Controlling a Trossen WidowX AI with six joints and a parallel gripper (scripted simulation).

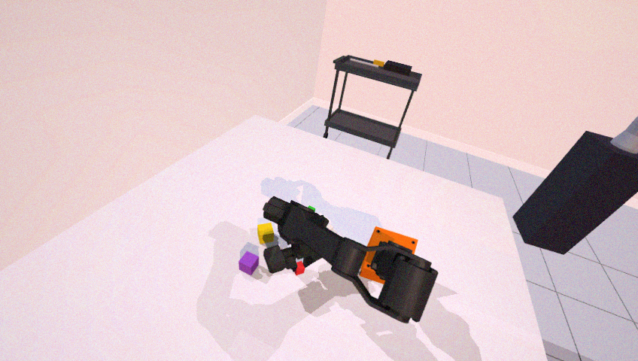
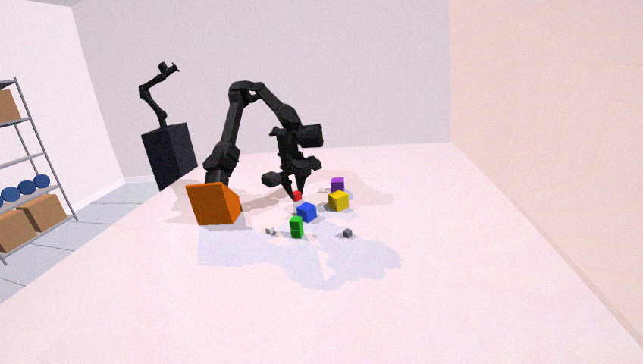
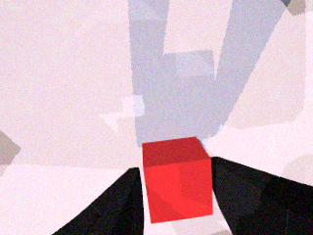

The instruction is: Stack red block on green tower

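My gripper tip is 50 mm short of the blue cube, 120 mm to the left of it and 10 mm below it. From my gripper tip the other things lie so: red block right at my gripper tip; then purple cube 130 mm ahead, 40 mm to the left, 10 mm above; then yellow cube 130 mm ahead, 70 mm to the right, 10 mm above.
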